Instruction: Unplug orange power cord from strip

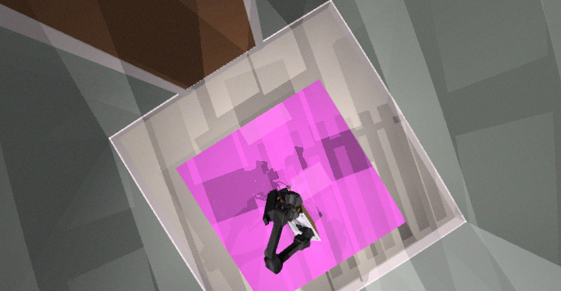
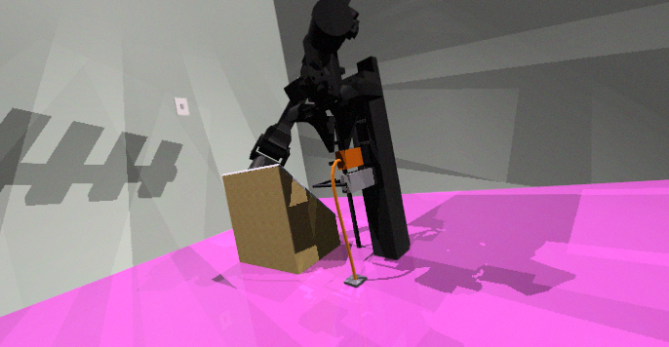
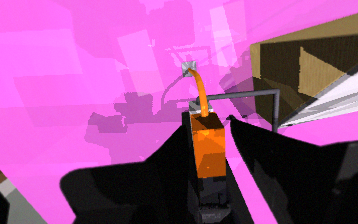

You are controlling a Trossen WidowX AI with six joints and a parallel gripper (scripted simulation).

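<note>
Now: gripper tip 40 mm to the right of the orange plug and 10 mm above it. Round my gripper tip: grey anchor 20 mm to the right, 230 mm below.
</note>
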